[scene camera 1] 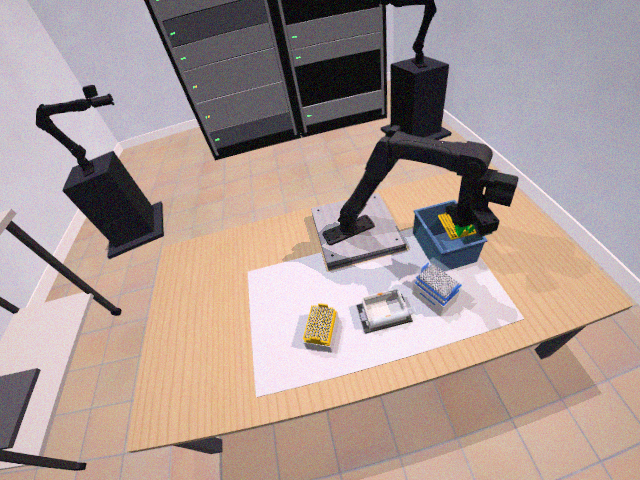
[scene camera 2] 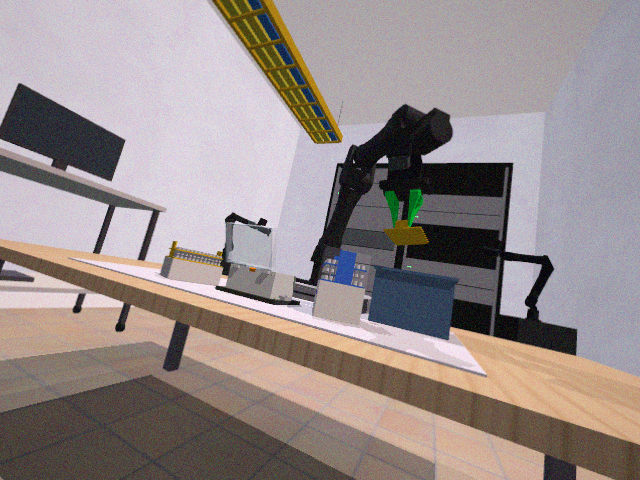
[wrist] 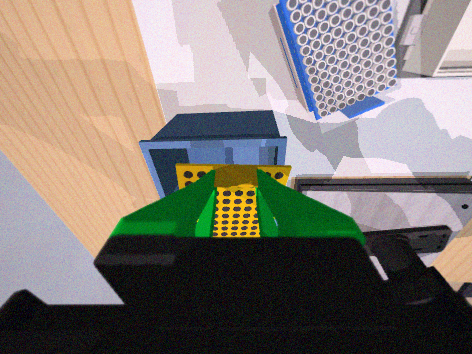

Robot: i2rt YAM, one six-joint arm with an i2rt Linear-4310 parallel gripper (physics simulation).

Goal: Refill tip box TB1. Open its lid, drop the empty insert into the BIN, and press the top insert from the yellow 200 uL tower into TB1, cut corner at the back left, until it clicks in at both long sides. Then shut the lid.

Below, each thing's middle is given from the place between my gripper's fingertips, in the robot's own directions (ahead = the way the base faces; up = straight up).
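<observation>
The blue bin [scene camera 2: 419, 302] is where I begin: my hand is 11 cm past it, 6 cm to the right of it and 15 cm above it. Going by their middles, the bin is the nearest to my hand of the things named here. There is also the clear lid [scene camera 2: 251, 245], and counted from my hand it is 8 cm ahead, 30 cm to the right and 10 cm below.
</observation>
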